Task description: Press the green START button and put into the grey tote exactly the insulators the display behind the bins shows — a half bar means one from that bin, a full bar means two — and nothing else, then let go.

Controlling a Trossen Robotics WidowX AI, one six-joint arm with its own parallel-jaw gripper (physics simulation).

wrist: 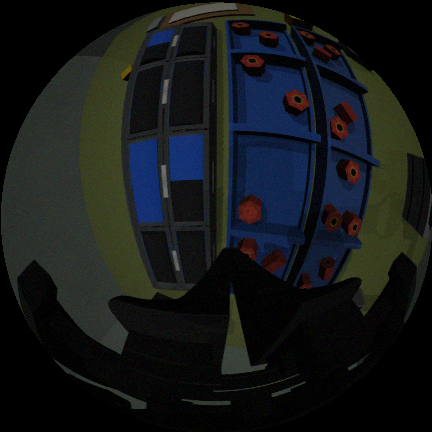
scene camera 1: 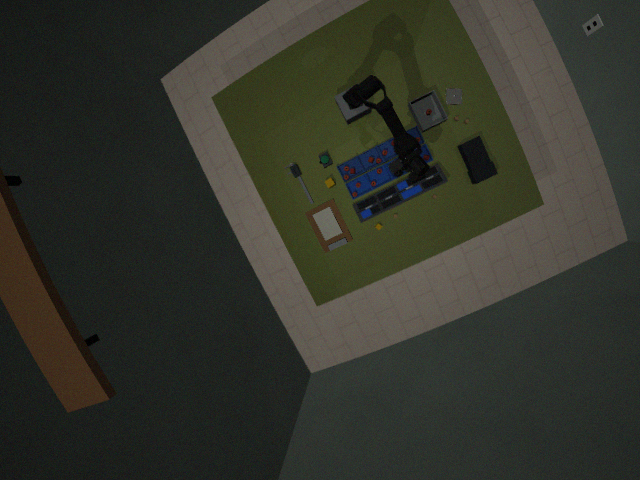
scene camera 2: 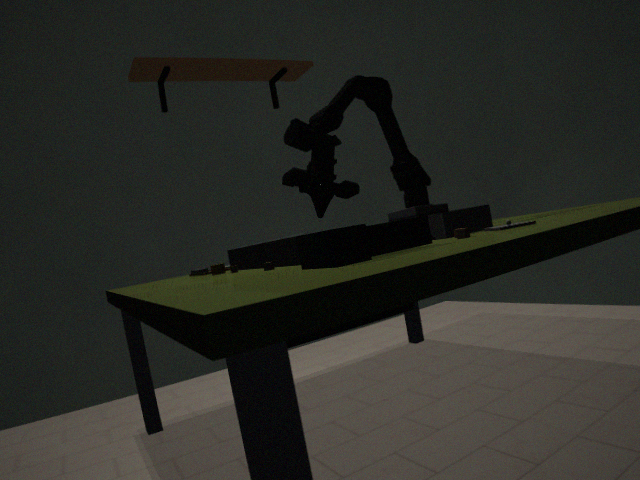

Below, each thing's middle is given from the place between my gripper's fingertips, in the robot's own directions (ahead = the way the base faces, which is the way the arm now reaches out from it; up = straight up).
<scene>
Right now the display (scene camera 2: 284, 252) is 100 mm ahead of my hand, 70 mm to the right of it and 60 mm below it. Also, from my hand: grey tote (scene camera 2: 478, 218) (240 mm behind, 160 mm to the left, 70 mm below); dark box (scene camera 2: 333, 248) (330 mm to the left, 70 mm below, 50 mm ahead).
</scene>
